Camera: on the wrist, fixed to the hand. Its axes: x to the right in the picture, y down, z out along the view.
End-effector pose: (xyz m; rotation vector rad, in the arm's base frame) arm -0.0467 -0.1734 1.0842 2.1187 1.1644 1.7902
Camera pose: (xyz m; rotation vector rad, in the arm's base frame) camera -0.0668 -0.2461 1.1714 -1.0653 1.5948 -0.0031
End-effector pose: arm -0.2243 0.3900 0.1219 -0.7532 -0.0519 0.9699
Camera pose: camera -0.2505 0.3992 0.0100 -0.0874 -0.7209 -2.1346
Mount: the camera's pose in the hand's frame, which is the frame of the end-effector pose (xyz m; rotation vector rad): 0.0232 0.0892 -0.0693 0.0908 -0.2873 3.0886
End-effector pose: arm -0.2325 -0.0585 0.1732 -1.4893 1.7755 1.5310
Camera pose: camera -0.2941 -0.1426 0.2224 -1.6498 -1.3177 -0.5434
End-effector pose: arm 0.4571 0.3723 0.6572 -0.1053 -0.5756 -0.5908
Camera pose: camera 0.5557 0.4172 0.6176 -0.7485 -0.1275 2.4623
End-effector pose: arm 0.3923 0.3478 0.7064 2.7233 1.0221 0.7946
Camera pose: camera 0.4226 0.2902 0.8016 -1.0319 2.4124 0.0693
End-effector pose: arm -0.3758 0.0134 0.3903 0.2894 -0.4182 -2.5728
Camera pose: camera -0.3354 -0.0883 0.3540 -0.4741 -0.3287 0.4746
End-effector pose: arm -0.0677 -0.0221 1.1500 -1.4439 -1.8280 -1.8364
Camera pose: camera -0.0509 -0.0898 1.2419 -1.5819 1.0424 0.3239
